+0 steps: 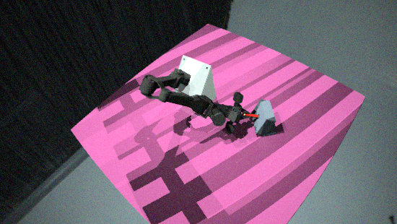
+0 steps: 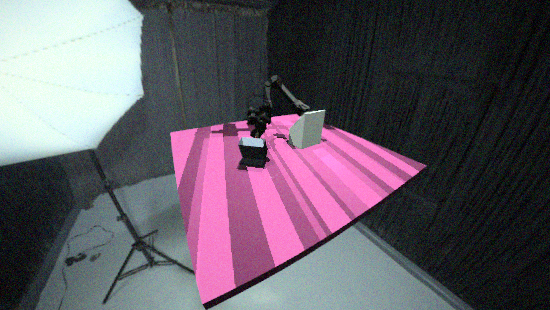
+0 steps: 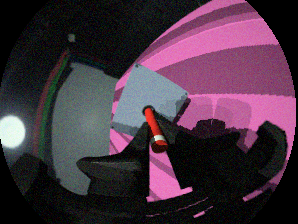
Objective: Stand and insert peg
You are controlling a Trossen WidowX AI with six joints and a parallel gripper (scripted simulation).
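My gripper tip is now 50 mm short of the grey sloped panel, 50 mm to the right of it and 30 mm above it. The rest, counted from my gripper tip: peg: 10 mm behind, 10 mm to the right, 10 mm above.
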